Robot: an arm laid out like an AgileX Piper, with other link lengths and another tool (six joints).
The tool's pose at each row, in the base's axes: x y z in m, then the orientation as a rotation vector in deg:
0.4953 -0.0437 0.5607 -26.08 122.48 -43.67
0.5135 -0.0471 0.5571 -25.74 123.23 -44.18
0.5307 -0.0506 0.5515 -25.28 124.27 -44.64
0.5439 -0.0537 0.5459 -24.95 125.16 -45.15
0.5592 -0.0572 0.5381 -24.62 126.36 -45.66
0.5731 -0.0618 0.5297 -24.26 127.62 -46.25
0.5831 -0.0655 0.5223 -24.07 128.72 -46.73
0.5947 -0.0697 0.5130 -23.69 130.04 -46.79
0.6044 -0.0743 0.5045 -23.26 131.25 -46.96
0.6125 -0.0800 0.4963 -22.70 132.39 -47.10
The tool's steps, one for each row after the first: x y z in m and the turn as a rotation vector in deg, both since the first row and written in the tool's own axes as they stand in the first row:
-0.0072 -0.0013 0.0174 0.16 0.89 -0.01
-0.0126 -0.0014 0.0350 0.23 2.04 0.07
-0.0158 -0.0009 0.0493 0.33 3.06 0.04
-0.0188 0.0006 0.0665 0.32 4.36 -0.01
-0.0200 0.0018 0.0833 0.34 5.74 -0.09
-0.0199 0.0033 0.0962 0.30 6.92 -0.23
-0.0194 0.0055 0.1115 -0.02 8.17 -0.09
-0.0180 0.0069 0.1250 -0.21 9.37 0.04
-0.0151 0.0075 0.1375 -0.36 10.51 0.27

